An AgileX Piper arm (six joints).
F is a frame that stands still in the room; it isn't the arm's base.
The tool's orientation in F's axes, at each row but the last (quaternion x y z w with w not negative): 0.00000, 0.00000, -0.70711, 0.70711; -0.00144, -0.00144, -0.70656, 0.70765; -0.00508, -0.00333, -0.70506, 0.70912; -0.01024, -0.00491, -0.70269, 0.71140; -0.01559, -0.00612, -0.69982, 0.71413
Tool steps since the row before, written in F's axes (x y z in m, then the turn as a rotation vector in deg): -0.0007, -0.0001, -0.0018, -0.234, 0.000, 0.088; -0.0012, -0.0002, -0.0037, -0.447, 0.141, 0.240; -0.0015, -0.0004, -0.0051, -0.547, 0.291, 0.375; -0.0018, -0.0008, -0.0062, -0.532, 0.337, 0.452; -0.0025, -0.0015, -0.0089, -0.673, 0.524, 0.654
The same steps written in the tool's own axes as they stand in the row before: 0.0001, -0.0007, -0.0018, 0.000, -0.234, 0.088; 0.0002, -0.0012, -0.0037, -0.141, -0.447, 0.241; 0.0003, -0.0015, -0.0051, -0.290, -0.546, 0.377; 0.0006, -0.0018, -0.0062, -0.334, -0.531, 0.455; 0.0012, -0.0024, -0.0090, -0.517, -0.671, 0.661
